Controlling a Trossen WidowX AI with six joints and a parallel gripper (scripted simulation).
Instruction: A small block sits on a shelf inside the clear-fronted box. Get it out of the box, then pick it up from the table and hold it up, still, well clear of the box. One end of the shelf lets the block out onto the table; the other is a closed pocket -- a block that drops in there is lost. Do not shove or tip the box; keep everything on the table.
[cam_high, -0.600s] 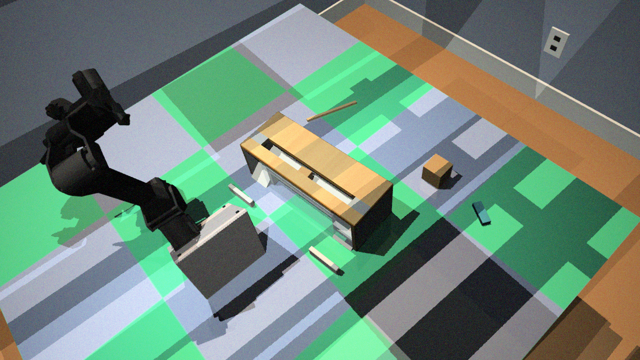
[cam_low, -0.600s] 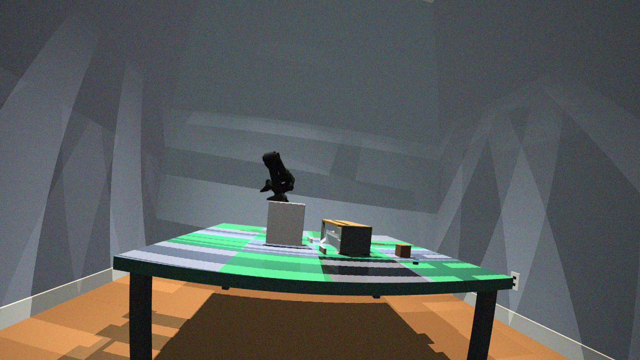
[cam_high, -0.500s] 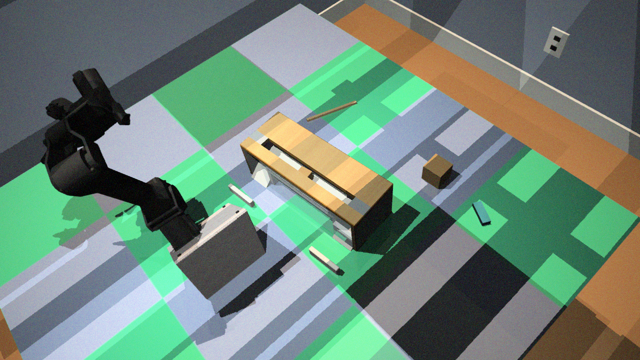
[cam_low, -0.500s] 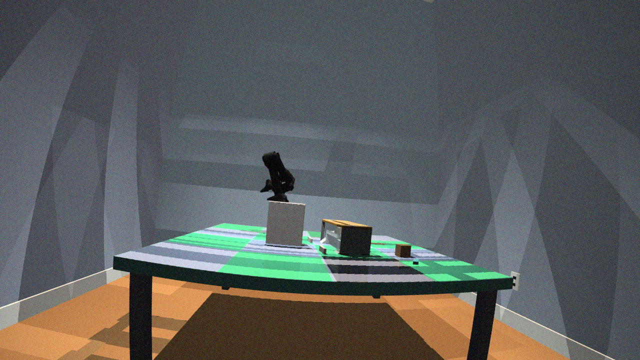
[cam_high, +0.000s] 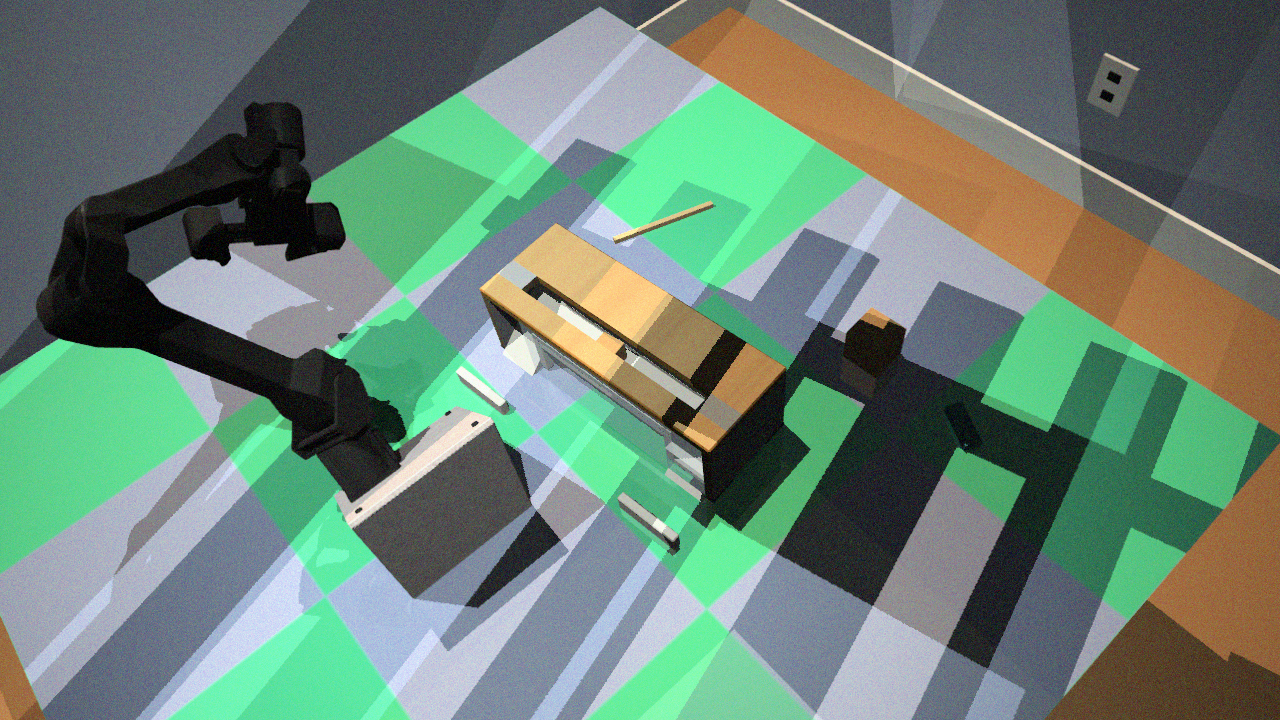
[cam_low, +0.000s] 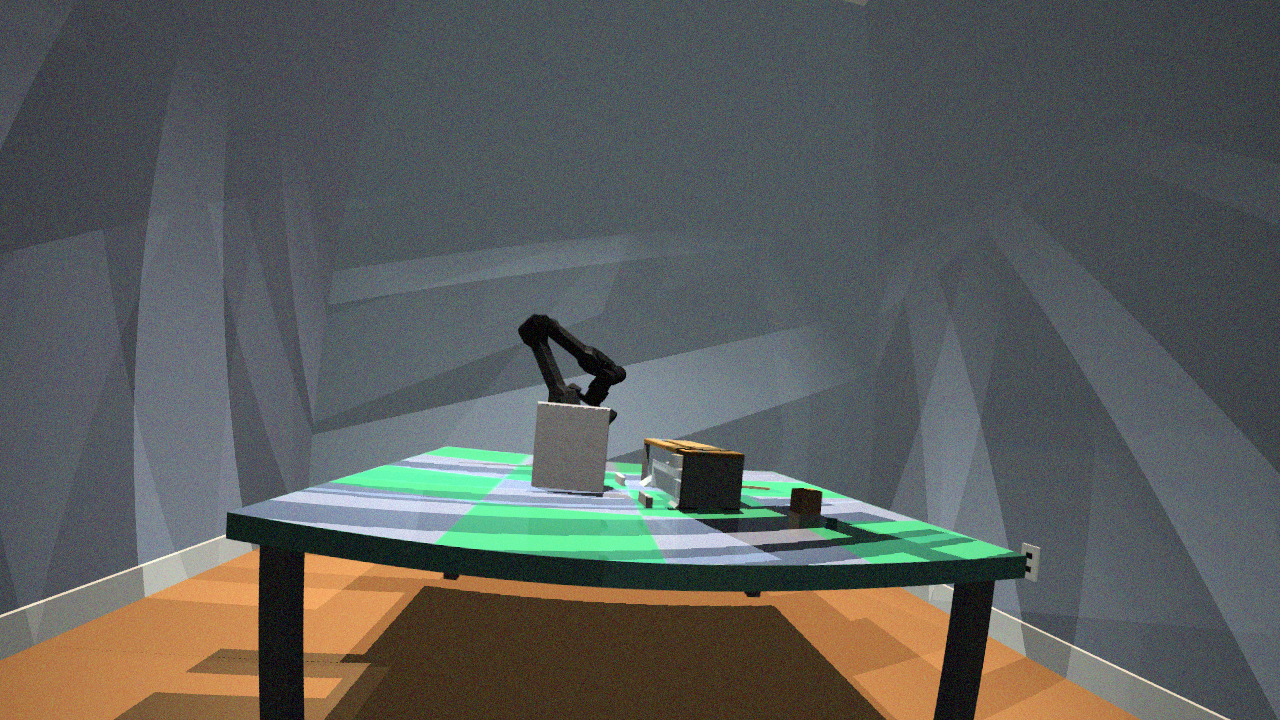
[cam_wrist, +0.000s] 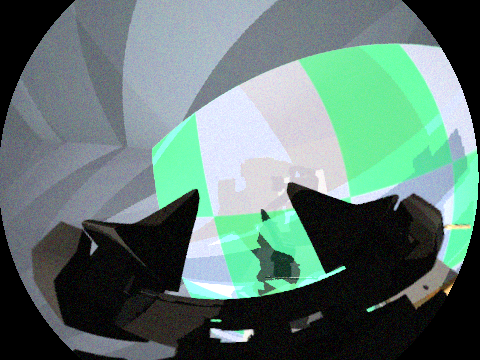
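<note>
My gripper tip is now 420 mm to the left of the long wooden box, 260 mm short of it and 90 mm above it. Also, from my gripper tip: thin wooden stick 510 mm ahead, 230 mm to the right, 150 mm below; then teal piece 760 mm to the right, 550 mm ahead, 140 mm below.
</note>
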